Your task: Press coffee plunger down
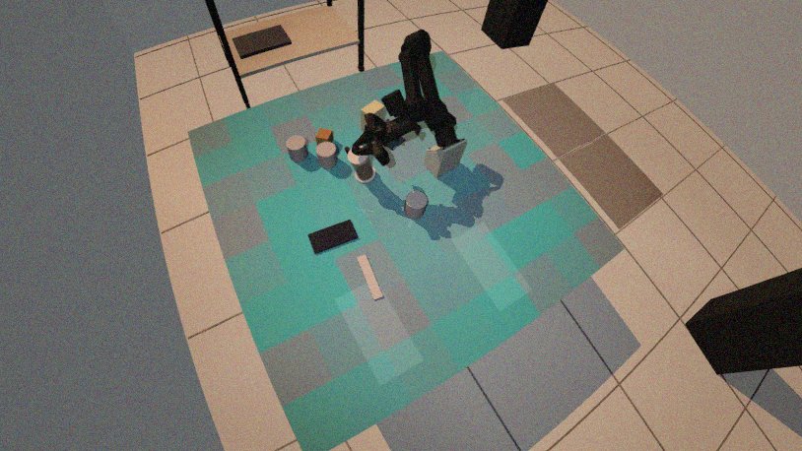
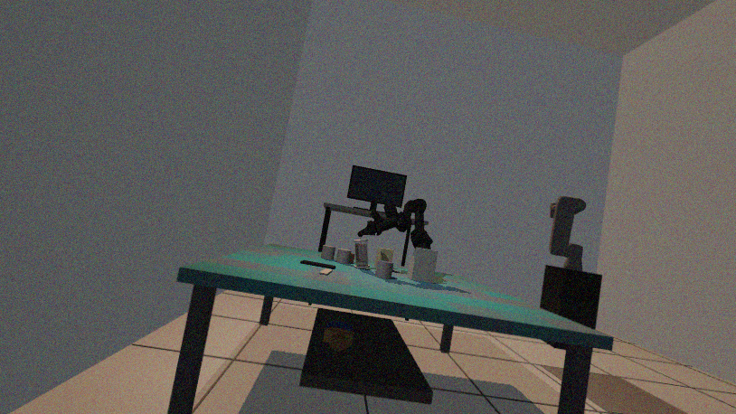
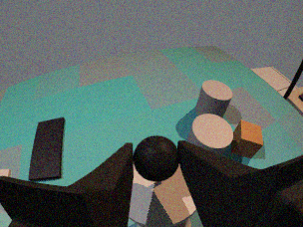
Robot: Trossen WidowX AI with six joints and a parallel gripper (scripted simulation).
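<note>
My gripper tip is now 2 cm past the coffee press, 2 cm to the left of it and 8 cm above it. From my gripper tip the other things lie so: pale bar (9 cm ahead, 36 cm to the left, 17 cm below); black slab (15 cm ahead, 18 cm to the left, 17 cm below).
</note>
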